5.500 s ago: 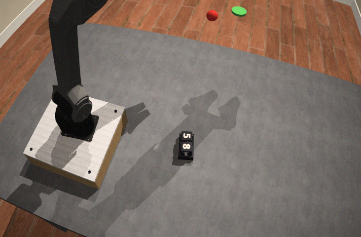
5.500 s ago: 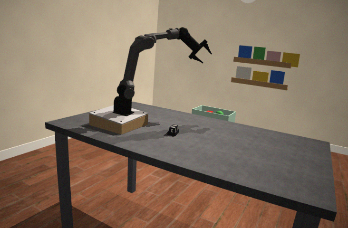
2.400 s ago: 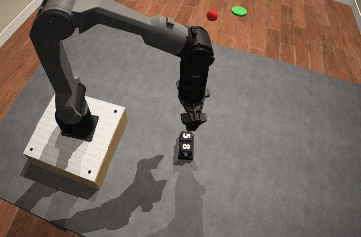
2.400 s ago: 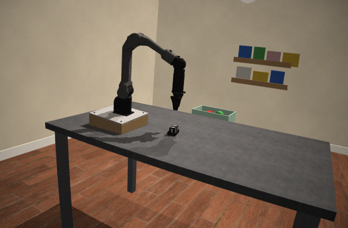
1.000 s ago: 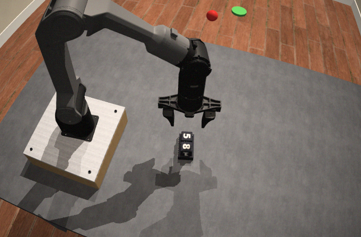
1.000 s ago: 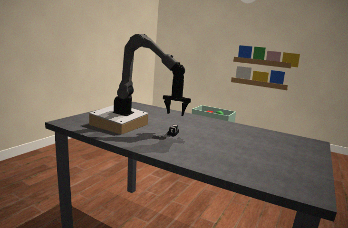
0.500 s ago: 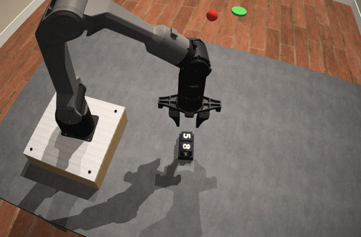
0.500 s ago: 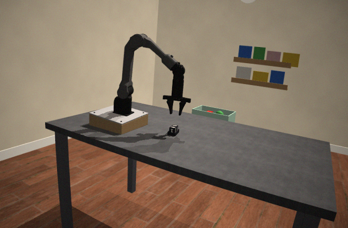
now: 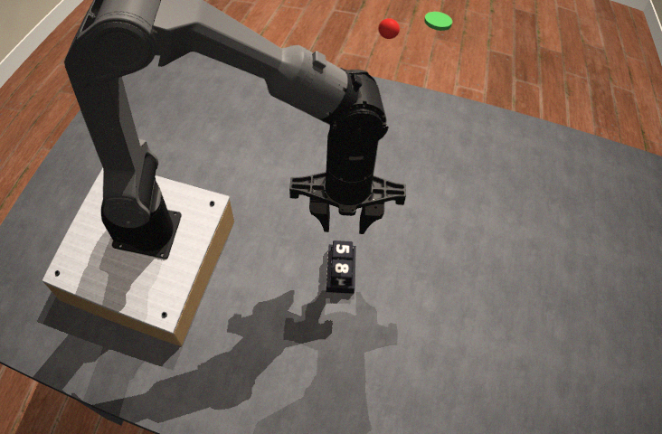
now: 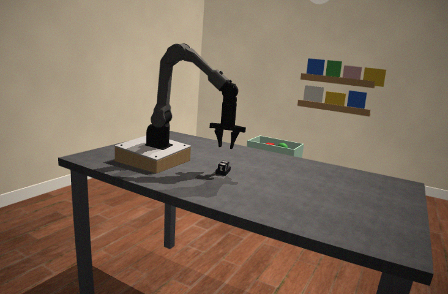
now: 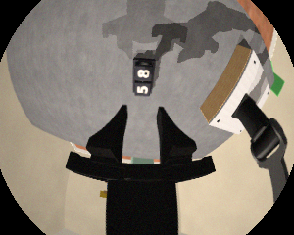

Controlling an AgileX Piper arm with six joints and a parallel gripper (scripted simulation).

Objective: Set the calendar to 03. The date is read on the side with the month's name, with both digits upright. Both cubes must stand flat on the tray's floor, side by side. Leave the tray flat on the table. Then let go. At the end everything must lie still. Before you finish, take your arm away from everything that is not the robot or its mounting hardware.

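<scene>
The black cube lies 8 cm below my hand. From my hand the other things lie so: dark tray 10 cm below, 2 cm to the right.
</scene>
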